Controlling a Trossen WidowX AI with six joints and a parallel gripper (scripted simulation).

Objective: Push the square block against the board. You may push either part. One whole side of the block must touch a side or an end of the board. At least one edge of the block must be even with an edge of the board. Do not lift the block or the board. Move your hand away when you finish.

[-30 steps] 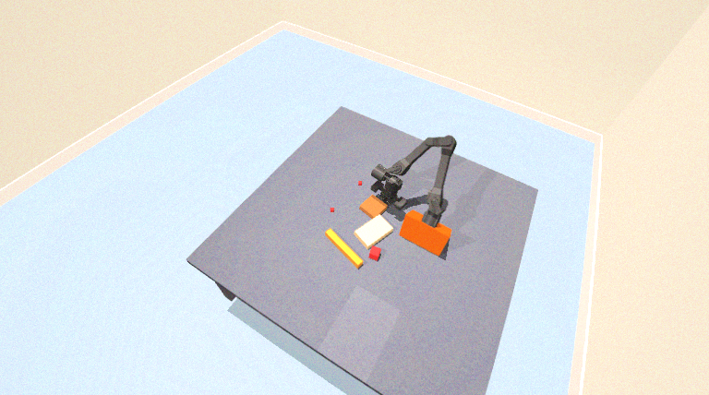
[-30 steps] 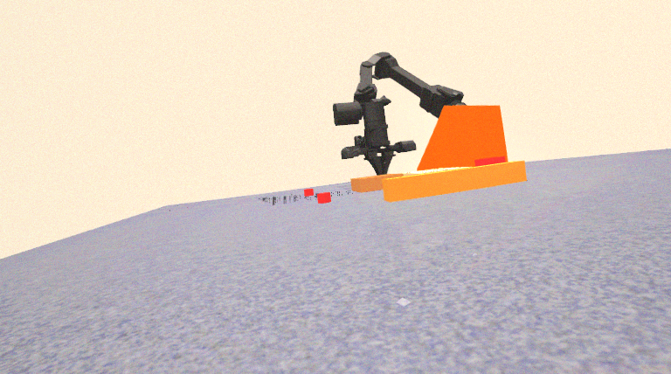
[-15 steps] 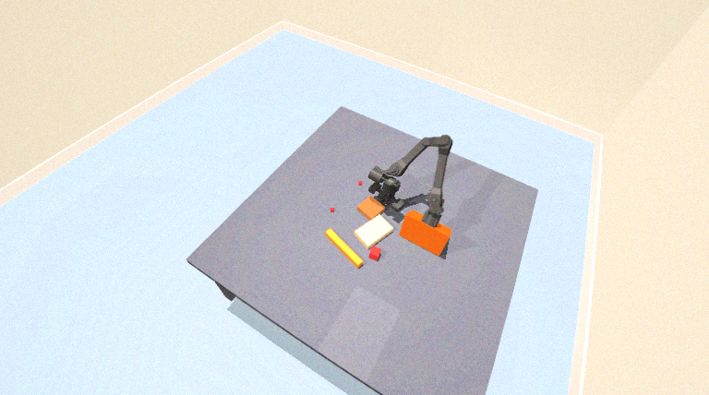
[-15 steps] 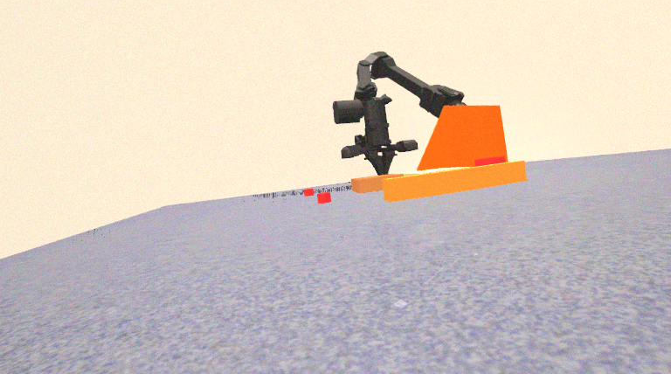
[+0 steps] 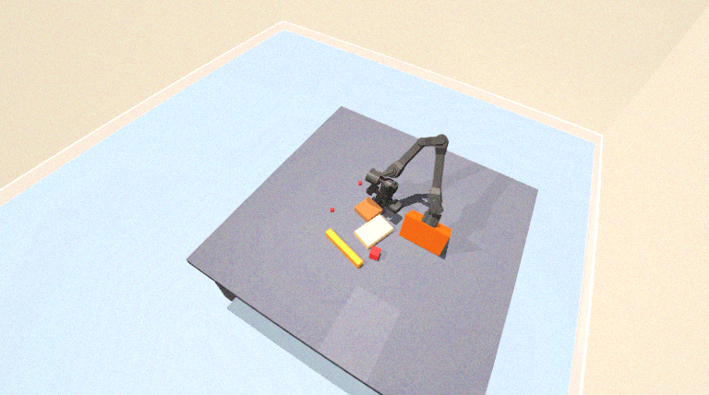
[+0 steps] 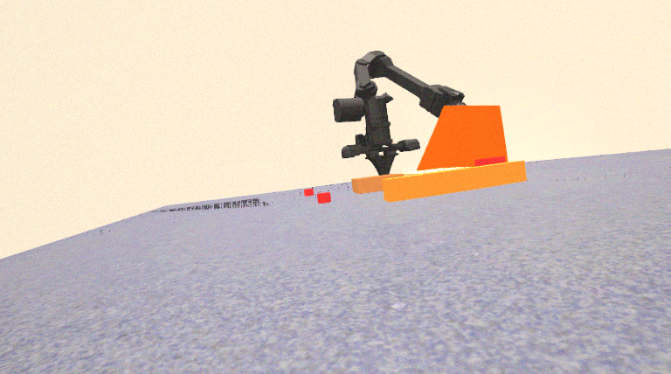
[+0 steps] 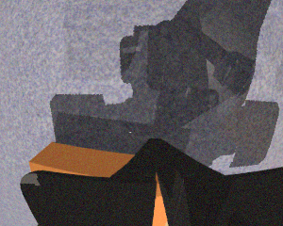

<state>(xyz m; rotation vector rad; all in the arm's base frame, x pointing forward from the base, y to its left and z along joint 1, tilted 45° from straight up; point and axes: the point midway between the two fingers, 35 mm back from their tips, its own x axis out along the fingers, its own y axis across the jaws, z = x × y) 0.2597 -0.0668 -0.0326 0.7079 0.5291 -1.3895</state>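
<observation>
Now: gripper tip 40 mm short of the orange square block, 60 mm to the right of it and 10 mm below it. From my gripper tip the other things lie so: tan board: 50 mm behind, 140 mm to the left, 10 mm above; then long yellow board: 10 mm ahead, 300 mm to the left, 10 mm above.
</observation>
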